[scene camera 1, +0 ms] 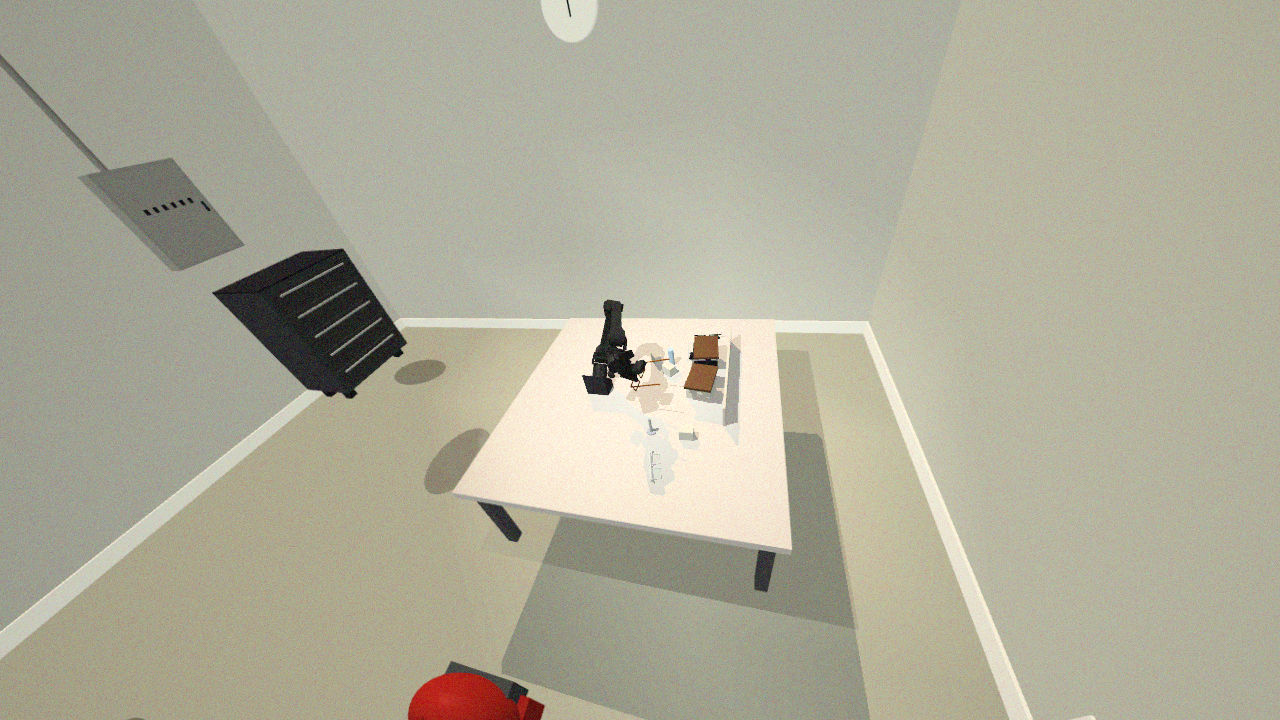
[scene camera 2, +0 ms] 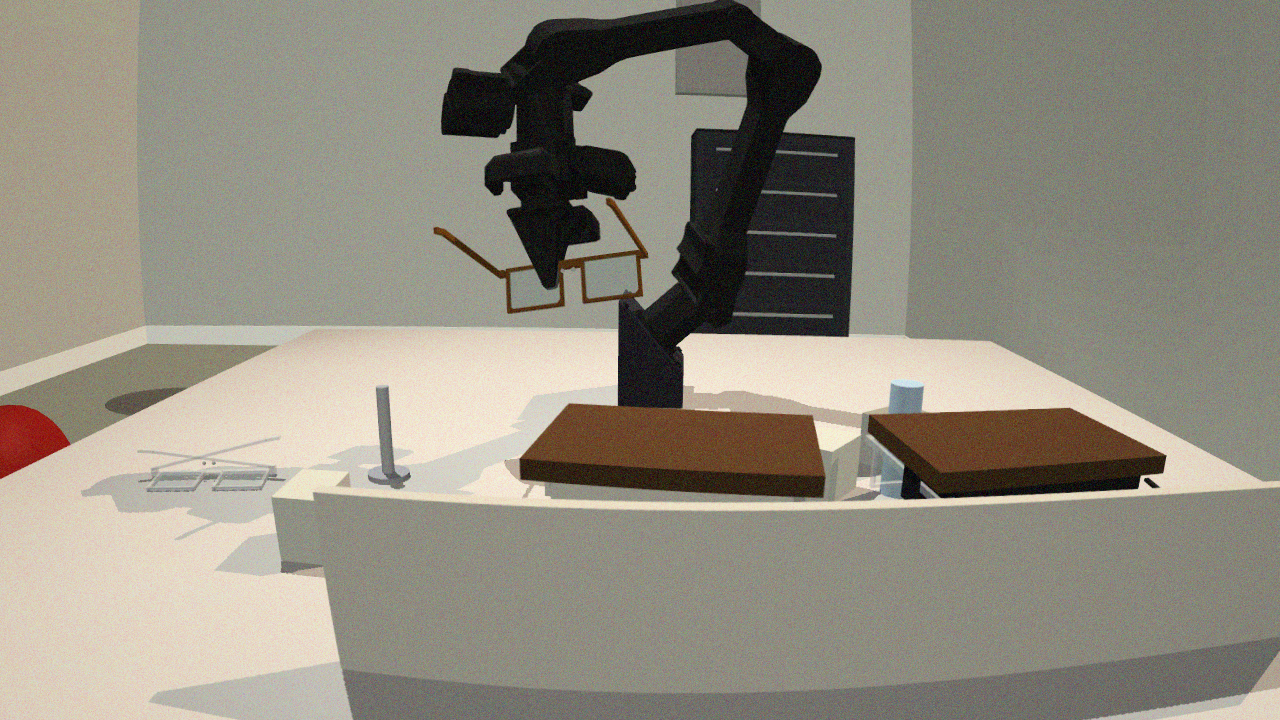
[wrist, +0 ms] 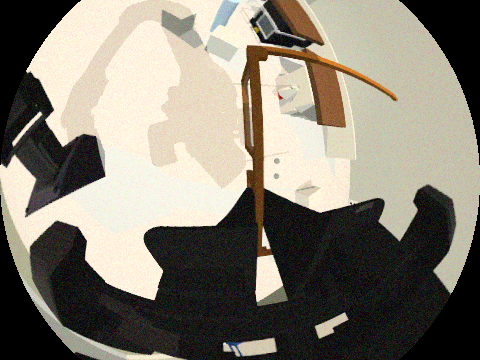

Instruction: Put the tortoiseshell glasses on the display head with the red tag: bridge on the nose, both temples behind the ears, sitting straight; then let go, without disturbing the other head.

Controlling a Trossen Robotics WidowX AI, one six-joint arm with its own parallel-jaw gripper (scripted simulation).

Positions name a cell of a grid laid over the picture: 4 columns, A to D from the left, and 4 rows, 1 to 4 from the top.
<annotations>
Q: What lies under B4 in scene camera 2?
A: A curved white wall.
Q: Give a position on a head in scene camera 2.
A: At B3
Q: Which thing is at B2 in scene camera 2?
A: My gripper.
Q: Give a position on a head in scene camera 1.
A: C2
</annotations>
